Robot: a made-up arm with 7 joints.
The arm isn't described. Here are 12 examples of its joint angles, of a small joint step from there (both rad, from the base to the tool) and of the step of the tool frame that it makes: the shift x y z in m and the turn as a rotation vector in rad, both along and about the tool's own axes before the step.
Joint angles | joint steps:
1: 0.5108 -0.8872 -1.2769 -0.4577 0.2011 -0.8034 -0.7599 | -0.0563 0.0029 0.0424 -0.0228 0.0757 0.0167 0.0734
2: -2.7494 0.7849 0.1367 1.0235 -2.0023 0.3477 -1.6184 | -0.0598 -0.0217 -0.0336 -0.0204 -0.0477 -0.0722 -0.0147
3: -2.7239 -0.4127 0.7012 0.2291 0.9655 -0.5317 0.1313 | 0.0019 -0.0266 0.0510 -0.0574 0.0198 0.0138 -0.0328
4: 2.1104 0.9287 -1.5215 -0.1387 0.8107 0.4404 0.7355 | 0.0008 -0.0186 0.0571 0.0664 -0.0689 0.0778 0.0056
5: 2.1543 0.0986 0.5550 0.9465 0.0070 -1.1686 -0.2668 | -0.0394 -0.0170 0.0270 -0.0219 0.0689 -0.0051 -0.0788
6: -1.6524 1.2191 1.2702 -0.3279 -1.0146 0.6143 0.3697 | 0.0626 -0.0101 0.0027 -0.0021 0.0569 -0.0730 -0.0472
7: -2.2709 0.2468 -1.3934 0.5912 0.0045 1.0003 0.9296 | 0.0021 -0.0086 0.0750 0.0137 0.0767 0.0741 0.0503
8: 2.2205 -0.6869 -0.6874 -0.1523 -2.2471 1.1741 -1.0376 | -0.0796 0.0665 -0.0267 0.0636 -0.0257 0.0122 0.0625
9: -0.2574 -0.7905 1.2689 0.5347 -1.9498 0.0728 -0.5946 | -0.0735 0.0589 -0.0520 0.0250 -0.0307 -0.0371 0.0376
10: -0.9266 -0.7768 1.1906 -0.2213 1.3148 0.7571 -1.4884 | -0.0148 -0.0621 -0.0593 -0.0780 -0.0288 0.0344 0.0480
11: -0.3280 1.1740 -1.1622 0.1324 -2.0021 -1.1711 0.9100 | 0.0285 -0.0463 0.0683 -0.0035 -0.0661 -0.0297 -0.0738
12: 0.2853 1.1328 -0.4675 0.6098 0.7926 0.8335 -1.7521 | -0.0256 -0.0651 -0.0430 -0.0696 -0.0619 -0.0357 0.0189
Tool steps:
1: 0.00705 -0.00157 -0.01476 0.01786 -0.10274 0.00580
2: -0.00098 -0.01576 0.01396 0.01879 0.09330 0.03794
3: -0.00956 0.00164 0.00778 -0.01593 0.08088 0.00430
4: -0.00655 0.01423 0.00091 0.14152 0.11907 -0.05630
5: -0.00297 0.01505 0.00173 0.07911 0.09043 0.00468
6: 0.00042 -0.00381 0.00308 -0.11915 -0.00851 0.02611
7: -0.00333 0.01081 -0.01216 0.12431 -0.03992 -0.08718
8: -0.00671 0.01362 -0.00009 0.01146 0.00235 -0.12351
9: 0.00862 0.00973 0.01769 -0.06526 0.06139 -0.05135
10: -0.00496 0.01668 0.00148 -0.04067 0.00411 -0.12635
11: 0.01597 -0.01434 0.00622 0.00888 0.04432 0.14310
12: 0.00353 0.02051 0.01193 0.09972 0.08218 -0.11211
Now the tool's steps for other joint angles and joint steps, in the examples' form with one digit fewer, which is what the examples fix.
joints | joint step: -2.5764 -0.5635 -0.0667 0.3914 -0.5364 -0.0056 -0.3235 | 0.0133 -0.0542 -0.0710 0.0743 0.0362 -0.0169 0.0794
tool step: -0.0023 0.0096 0.0074 -0.1516 -0.0820 -0.1003
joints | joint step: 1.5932 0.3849 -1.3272 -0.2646 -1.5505 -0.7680 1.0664 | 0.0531 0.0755 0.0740 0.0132 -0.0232 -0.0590 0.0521
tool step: 0.0076 -0.0086 -0.0294 0.0901 -0.0767 0.0508
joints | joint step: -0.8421 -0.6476 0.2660 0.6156 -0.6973 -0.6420 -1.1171 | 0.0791 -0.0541 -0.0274 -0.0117 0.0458 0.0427 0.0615
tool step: -0.0087 0.0062 -0.0196 0.1216 -0.0567 -0.0786
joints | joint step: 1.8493 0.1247 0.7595 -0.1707 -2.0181 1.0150 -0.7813 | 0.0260 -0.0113 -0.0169 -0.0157 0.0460 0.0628 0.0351
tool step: 0.0030 -0.0046 -0.0161 -0.0097 -0.1238 0.0662
